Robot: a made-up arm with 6 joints.
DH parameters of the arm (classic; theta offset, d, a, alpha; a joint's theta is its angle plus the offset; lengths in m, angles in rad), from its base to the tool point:
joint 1: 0 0.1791 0 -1.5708
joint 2: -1.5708 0 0.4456 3.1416
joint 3: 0 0 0 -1.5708
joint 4: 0 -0.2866 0 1.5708
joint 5: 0 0.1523 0 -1.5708
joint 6: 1.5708 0 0 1.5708
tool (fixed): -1.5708 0 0 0
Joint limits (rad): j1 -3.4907..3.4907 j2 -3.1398..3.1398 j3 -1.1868..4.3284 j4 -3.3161..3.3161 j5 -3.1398..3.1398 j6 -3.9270..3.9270
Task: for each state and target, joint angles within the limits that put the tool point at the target. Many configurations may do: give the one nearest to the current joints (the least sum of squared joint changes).
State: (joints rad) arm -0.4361 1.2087 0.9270 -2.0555 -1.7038 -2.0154
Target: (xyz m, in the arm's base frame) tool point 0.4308 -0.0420 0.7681
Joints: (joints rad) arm -0.3007 0.3793 1.3842 -2.1825 -1.7038 -2.0154
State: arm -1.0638 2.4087 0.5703 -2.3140 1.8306 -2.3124
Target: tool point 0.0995 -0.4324 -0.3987
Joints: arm -1.5746 2.2558 1.3489 -2.2970 1.8306 -2.3124
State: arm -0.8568 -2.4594 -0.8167 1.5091 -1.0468 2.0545
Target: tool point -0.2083 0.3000 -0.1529
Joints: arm -0.9698 -3.0071 -0.6984 1.5566 -1.0468 2.0545
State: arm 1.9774 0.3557 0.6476 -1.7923 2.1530 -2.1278
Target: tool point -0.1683 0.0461 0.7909
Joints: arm 2.3904 -0.2358 0.7910 -2.1329 2.1530 -2.1278
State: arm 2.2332 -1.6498 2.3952 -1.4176 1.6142 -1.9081
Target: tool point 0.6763 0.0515 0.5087
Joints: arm 3.1299 -0.9615 2.3991 -1.1702 1.6142 -1.9081
